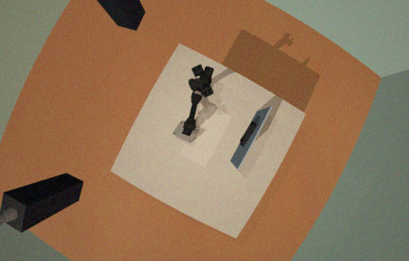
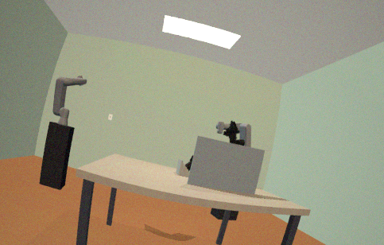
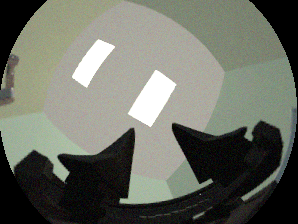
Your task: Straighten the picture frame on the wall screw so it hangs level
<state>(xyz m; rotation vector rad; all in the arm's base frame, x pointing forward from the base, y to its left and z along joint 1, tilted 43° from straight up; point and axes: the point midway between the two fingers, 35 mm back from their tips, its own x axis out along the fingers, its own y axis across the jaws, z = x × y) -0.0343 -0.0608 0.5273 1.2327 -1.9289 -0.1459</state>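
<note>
My gripper tip is 43 cm short of the picture frame, 16 cm to the left of it and 35 cm above it. Also, from my gripper tip: blue-grey wall panel 44 cm ahead, 18 cm to the right, 37 cm below.
</note>
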